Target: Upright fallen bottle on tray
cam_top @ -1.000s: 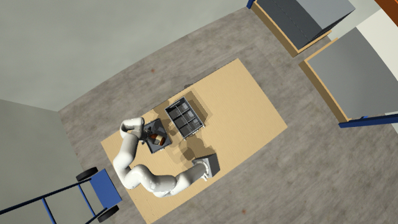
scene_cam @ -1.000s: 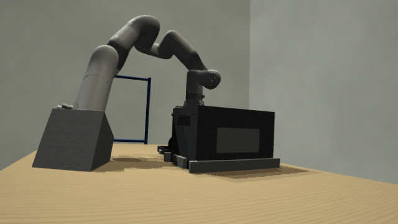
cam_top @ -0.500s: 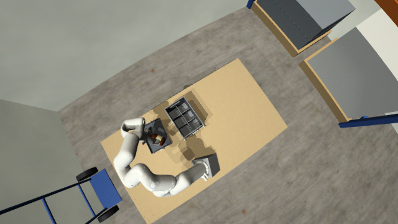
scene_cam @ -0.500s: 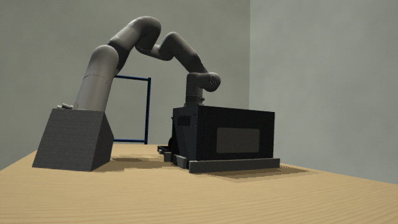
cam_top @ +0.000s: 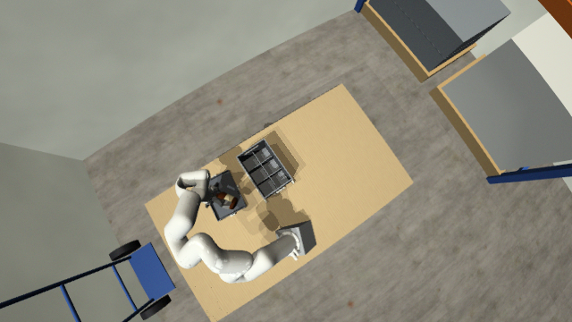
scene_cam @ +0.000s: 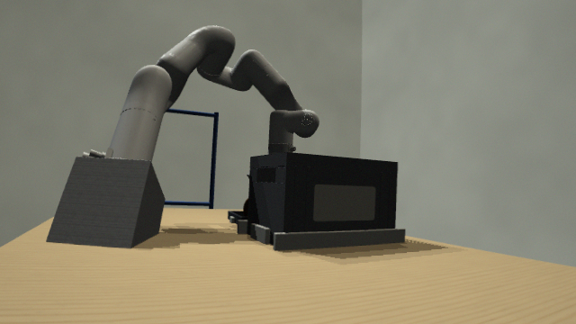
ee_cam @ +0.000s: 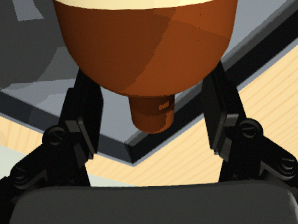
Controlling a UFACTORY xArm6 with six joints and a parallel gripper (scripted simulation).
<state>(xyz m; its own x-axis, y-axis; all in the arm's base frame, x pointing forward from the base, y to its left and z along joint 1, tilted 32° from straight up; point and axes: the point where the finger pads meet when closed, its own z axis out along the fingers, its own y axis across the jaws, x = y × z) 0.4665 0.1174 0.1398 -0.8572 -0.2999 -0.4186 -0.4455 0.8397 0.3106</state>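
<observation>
Now: the brown bottle 4 cm behind my hand, 2 cm to the right of it and 1 cm below it. The rest, counted from my hand: dark tray (4 cm below, 3 cm to the right, 2 cm behind); dark crate (32 cm to the right, 7 cm behind, 3 cm above).
</observation>
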